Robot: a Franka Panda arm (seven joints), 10 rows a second.
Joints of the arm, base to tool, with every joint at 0 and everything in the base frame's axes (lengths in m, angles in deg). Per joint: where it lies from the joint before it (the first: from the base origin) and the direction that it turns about. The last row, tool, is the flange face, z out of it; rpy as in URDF.
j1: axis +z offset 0 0 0.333
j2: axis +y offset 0 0 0
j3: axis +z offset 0 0 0.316
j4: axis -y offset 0.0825 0 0
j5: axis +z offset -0.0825 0 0.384
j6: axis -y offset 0 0 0
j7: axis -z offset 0.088 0 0
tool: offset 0 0 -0.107 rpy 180 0 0
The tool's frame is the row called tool.
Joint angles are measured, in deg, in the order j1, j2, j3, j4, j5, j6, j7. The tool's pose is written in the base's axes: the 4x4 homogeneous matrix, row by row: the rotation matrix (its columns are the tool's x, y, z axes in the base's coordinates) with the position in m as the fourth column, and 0 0 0 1 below. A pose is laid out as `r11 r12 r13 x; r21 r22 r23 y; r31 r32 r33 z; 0 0 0 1`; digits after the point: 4 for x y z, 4 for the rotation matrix.
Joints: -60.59, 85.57, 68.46, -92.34, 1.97, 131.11, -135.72
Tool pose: -0.4637 0.8745 0.1420 0.6725; 0.3010 0.0047 0.9536 -0.0462; 0.8333 0.4849 -0.2654 0.1396; 0 0 0 1
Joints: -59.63, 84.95, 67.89, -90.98, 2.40, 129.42, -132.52
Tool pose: -0.4136 0.9022 0.1224 0.6754; 0.2983 0.0072 0.9544 -0.0462; 0.8602 0.4313 -0.2721 0.1398; 0 0 0 1
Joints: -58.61, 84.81, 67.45, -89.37, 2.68, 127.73, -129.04
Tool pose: -0.3570 0.9282 0.1047 0.6788; 0.2931 0.0049 0.9561 -0.0458; 0.8869 0.3720 -0.2739 0.1386; 0 0 0 1
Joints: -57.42, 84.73, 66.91, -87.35, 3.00, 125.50, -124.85
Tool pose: -0.2862 0.9547 0.0818 0.6825; 0.2862 0.0037 0.9582 -0.0459; 0.9144 0.2976 -0.2743 0.1369; 0 0 0 1
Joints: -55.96, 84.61, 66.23, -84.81, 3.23, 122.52, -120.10
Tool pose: -0.2051 0.9774 0.0502 0.6867; 0.2807 0.0096 0.9598 -0.0461; 0.9376 0.2110 -0.2763 0.1352; 0 0 0 1
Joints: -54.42, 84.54, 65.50, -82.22, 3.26, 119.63, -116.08
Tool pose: -0.1361 0.9905 0.0183 0.6907; 0.2812 0.0209 0.9594 -0.0460; 0.9499 0.1358 -0.2814 0.1332; 0 0 0 1
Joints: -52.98, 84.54, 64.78, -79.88, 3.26, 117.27, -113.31
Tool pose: -0.0873 0.9962 -0.0075 0.6943; 0.2857 0.0323 0.9578 -0.0457; 0.9543 0.0815 -0.2874 0.1306; 0 0 0 1
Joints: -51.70, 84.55, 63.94, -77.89, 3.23, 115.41, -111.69
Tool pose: -0.0561 0.9980 -0.0287 0.6968; 0.2940 0.0440 0.9548 -0.0457; 0.9542 0.0451 -0.2959 0.1266; 0 0 0 1
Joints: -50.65, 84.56, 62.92, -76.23, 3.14, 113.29, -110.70
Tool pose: -0.0325 0.9979 -0.0566 0.6968; 0.3025 0.0638 0.9510 -0.0462; 0.9526 0.0138 -0.3039 0.1207; 0 0 0 1
